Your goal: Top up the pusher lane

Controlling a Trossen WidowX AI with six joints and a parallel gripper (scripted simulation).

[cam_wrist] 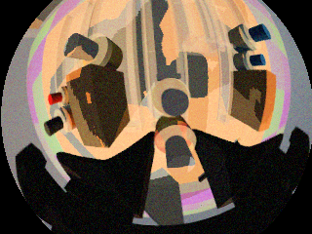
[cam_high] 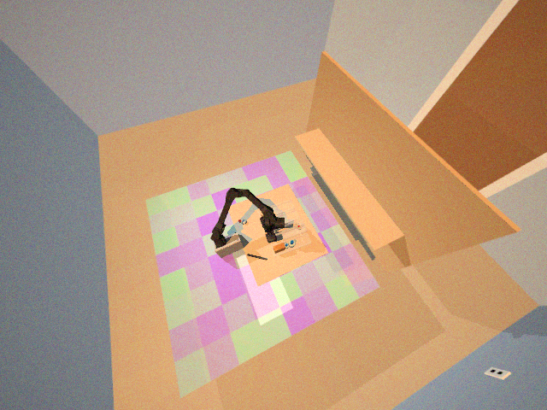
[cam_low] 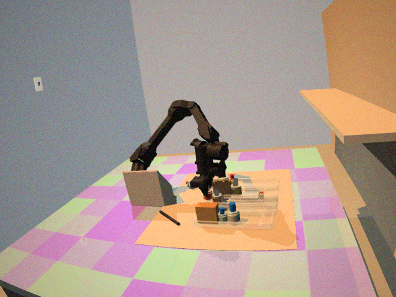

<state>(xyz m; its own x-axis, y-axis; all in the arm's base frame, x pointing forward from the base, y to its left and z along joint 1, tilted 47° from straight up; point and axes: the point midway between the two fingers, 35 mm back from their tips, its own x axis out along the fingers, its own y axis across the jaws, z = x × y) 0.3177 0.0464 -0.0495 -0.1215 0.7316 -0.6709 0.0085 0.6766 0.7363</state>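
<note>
The clear lane rack is 160 mm ahead of my gripper tip, 30 mm below it and 20 mm to the right of it. From my gripper tip the other things lie so: black pen: 130 mm behind, 120 mm to the right, 50 mm below.
</note>
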